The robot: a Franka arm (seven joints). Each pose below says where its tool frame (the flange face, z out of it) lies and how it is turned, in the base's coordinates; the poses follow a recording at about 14 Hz.
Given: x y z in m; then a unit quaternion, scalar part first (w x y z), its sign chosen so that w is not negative.
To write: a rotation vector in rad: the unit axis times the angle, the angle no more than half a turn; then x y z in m. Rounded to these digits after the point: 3 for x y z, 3 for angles.
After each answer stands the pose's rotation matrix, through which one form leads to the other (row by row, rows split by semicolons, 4 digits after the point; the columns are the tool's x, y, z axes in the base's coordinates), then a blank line. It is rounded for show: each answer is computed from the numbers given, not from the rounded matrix.
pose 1, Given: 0.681 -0.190 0.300 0.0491 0.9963 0.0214 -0.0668
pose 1, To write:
3.036 0.065 -0.204 0.681 -0.190 0.300
0.9902 0.0492 -0.1310; 0.0361 -0.9943 -0.1007; -0.1352 0.0950 -0.9863

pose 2, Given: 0.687 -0.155 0.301 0.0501 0.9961 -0.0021 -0.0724
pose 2, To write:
3.033 -0.006 -0.220 0.687 -0.155 0.301
0.9895 0.0031 -0.1444; -0.0114 -0.9950 -0.0995; -0.1440 0.1001 -0.9845

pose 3, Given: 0.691 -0.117 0.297 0.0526 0.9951 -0.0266 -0.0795
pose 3, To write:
3.026 -0.081 -0.242 0.691 -0.117 0.297
0.9859 -0.0446 -0.1610; -0.0613 -0.9931 -0.1005; -0.1554 0.1089 -0.9818

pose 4, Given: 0.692 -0.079 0.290 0.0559 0.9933 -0.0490 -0.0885
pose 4, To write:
3.014 -0.149 -0.269 0.692 -0.079 0.290
0.9795 -0.0874 -0.1813; -0.1072 -0.9889 -0.1024; -0.1703 0.1197 -0.9781

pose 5, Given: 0.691 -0.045 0.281 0.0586 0.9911 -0.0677 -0.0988
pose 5, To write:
3.002 -0.205 -0.299 0.691 -0.045 0.281
0.9713 -0.1226 -0.2038; -0.1458 -0.9840 -0.1028; -0.1879 0.1295 -0.9736

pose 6, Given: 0.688 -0.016 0.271 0.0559 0.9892 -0.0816 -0.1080
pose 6, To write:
3.002 -0.248 -0.328 0.688 -0.016 0.271
0.9634 -0.1494 -0.2228; -0.1735 -0.9804 -0.0930; -0.2046 0.1282 -0.9704

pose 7, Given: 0.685 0.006 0.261 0.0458 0.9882 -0.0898 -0.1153
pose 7, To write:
3.017 -0.274 -0.352 0.685 0.006 0.261
0.9573 -0.1669 -0.2361; -0.1880 -0.9797 -0.0698; -0.2197 0.1112 -0.9692

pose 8, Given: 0.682 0.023 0.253 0.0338 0.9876 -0.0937 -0.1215
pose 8, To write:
3.038 -0.288 -0.374 0.682 0.023 0.253
0.9529 -0.1769 -0.2463; -0.1933 -0.9802 -0.0440; -0.2336 0.0895 -0.9682

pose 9, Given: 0.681 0.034 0.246 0.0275 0.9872 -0.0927 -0.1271
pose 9, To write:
3.048 -0.286 -0.392 0.681 0.034 0.246
0.9505 -0.1760 -0.2560; -0.1900 -0.9813 -0.0307; -0.2458 0.0779 -0.9662

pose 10, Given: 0.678 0.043 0.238 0.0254 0.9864 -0.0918 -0.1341
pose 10, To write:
3.050 -0.284 -0.415 0.678 0.043 0.238
0.9472 -0.1743 -0.2692; -0.1879 -0.9819 -0.0255; -0.2599 0.0747 -0.9627

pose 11, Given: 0.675 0.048 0.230 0.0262 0.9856 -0.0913 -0.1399
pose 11, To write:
3.046 -0.282 -0.432 0.675 0.048 0.230
0.9442 -0.1726 -0.2806; -0.1873 -0.9820 -0.0261; -0.2710 0.0772 -0.9595

